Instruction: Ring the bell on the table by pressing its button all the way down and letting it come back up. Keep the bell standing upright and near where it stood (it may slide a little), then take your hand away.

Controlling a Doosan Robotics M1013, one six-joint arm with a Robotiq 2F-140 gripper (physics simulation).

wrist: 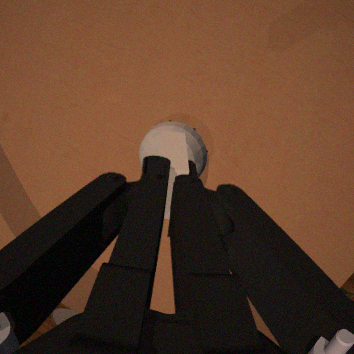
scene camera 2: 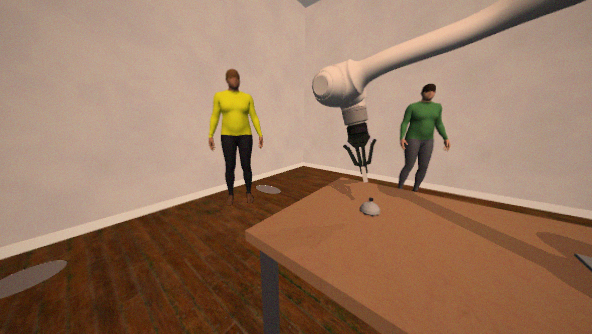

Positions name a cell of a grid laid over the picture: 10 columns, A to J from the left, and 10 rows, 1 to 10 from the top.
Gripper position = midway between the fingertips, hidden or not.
My gripper shows in the wrist view (E5) and in scene camera 2 (G6).
